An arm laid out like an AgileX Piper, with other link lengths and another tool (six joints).
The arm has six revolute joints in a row. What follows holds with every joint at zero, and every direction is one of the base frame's.
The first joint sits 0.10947 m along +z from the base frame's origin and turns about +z.
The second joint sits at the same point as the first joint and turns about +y.
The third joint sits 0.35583 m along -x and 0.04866 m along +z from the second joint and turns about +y.
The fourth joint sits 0.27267 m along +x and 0.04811 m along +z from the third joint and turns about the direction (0.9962, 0, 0.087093).
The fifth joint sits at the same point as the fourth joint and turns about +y.
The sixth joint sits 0.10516 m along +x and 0.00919 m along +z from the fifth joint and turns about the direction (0.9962, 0, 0.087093).
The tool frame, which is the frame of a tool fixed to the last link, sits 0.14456 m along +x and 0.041 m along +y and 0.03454 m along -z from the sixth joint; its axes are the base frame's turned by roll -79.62, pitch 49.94 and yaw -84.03 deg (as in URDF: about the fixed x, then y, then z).
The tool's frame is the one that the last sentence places.
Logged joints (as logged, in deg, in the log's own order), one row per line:
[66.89, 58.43, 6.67, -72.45, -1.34, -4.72]
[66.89, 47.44, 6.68, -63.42, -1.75, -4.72]
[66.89, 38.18, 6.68, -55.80, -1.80, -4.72]
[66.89, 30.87, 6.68, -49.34, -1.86, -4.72]
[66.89, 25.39, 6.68, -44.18, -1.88, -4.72]
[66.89, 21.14, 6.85, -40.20, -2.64, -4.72]
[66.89, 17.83, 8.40, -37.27, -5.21, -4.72]
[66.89, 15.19, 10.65, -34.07, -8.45, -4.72]
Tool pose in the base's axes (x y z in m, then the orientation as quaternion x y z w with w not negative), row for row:
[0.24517, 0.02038, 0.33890, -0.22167, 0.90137, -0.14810, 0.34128]
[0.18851, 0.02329, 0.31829, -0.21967, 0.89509, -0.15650, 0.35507]
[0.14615, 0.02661, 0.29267, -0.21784, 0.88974, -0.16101, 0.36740]
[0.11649, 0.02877, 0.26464, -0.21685, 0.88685, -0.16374, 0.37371]
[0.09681, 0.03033, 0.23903, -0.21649, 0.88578, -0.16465, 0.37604]
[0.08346, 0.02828, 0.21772, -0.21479, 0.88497, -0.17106, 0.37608]
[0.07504, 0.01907, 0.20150, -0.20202, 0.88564, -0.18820, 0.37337]
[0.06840, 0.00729, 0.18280, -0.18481, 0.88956, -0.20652, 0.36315]
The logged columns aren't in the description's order. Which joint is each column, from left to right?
Columns, left to right: joint 5, joint 2, joint 6, joint 3, joint 4, joint 1.
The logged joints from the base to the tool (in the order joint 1, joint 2, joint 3, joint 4, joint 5, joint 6), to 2 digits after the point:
[-4.72, 58.43, -72.45, -1.34, 66.89, 6.67]
[-4.72, 47.44, -63.42, -1.75, 66.89, 6.68]
[-4.72, 38.18, -55.80, -1.80, 66.89, 6.68]
[-4.72, 30.87, -49.34, -1.86, 66.89, 6.68]
[-4.72, 25.39, -44.18, -1.88, 66.89, 6.68]
[-4.72, 21.14, -40.20, -2.64, 66.89, 6.85]
[-4.72, 17.83, -37.27, -5.21, 66.89, 8.40]
[-4.72, 15.19, -34.07, -8.45, 66.89, 10.65]

